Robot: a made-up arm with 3 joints. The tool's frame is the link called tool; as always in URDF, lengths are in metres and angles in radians.
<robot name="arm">
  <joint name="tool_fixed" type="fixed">
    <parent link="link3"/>
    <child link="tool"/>
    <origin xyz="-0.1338 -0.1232 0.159" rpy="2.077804 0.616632 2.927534"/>
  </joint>
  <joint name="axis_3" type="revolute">
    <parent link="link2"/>
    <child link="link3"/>
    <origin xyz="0.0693 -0.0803 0.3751" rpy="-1.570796 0 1.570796"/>
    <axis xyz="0 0 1"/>
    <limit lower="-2.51" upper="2.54" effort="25" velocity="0.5"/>
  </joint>
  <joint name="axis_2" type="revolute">
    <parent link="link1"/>
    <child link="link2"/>
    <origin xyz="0.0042 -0.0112 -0.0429" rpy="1.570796 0 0"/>
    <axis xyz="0 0 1"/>
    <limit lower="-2.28" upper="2.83" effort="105" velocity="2.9"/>
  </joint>
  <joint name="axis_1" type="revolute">
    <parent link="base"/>
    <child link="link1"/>
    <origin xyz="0.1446 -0.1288 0.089" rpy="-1.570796 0 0"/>
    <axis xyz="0 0 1"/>
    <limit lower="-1.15" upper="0.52" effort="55" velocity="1.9"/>
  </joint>
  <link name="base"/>
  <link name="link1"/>
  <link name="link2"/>
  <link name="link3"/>
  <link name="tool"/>
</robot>
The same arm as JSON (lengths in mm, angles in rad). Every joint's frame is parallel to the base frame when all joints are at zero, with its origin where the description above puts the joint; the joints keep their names.
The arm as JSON. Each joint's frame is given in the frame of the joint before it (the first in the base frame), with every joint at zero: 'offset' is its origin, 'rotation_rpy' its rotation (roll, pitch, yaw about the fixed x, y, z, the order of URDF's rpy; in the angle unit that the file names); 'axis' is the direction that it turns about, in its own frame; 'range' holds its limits. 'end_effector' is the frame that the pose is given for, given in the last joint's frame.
{"length_unit": "mm", "angle_unit": "rad", "chain": [
  {"id": "axis_1", "offset": [144.6, -128.8, 89.0], "rotation_rpy": [0.0, 0.0, 0.0], "axis": [0.0, 1.0, 0.0], "range": [-1.15, 0.52]},
  {"id": "axis_2", "offset": [4.2, -42.9, 11.2], "rotation_rpy": [0.0, 0.0, 0.0], "axis": [0.0, 0.0, 1.0], "range": [-2.28, 2.83]},
  {"id": "axis_3", "offset": [69.3, -80.3, 375.1], "rotation_rpy": [0.0, 0.0, 0.0], "axis": [-1.0, 0.0, 0.0], "range": [-2.51, 2.54]}
], "end_effector": {"offset": [-159.0, -133.8, 123.2], "rotation_rpy": [-2.5095, 0.1742, -0.9432]}}

